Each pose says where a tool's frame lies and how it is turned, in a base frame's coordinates. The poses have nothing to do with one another.
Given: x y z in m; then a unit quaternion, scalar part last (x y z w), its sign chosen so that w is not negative.
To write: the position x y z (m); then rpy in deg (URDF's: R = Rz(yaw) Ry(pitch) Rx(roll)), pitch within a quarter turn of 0, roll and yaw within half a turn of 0. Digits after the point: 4 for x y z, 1 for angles.
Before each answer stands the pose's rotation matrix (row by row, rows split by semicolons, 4 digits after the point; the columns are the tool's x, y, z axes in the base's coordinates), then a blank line. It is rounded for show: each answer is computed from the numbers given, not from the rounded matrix.
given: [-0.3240, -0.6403, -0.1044, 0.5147, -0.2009, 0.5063, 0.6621]
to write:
0.4066 -0.8773 0.2552; 0.4636 -0.0425 -0.8850; 0.7872 0.4781 0.3894

[-0.3240, -0.6403, -0.1044, 50.8, -51.9, 48.8]
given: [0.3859, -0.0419, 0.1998, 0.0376, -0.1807, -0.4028, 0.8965]
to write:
0.6102 0.7086 -0.3543; -0.7358 0.6727 0.0782; 0.2937 0.2130 0.9319

[0.3859, -0.0419, 0.1998, 12.9, -17.1, -50.3]
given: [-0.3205, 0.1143, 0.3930, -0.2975, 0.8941, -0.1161, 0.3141]
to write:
-0.6257 -0.4590 0.6307; -0.6049 0.7960 -0.0207; -0.4926 -0.3945 -0.7757

[-0.3205, 0.1143, 0.3930, -153.0, 29.5, -136.0]
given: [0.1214, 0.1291, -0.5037, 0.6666, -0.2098, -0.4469, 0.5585]
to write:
0.5125 0.2195 -0.8301; -0.7789 -0.2881 -0.5571; -0.3615 0.9321 0.0233

[0.1214, 0.1291, -0.5037, 88.6, 21.2, -56.7]
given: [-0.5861, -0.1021, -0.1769, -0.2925, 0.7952, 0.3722, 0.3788]
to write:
-0.5419 -0.7472 0.3847; -0.1832 0.5518 0.8136; -0.8202 0.3704 -0.4359

[-0.5861, -0.1021, -0.1769, 139.6, 55.1, -161.3]
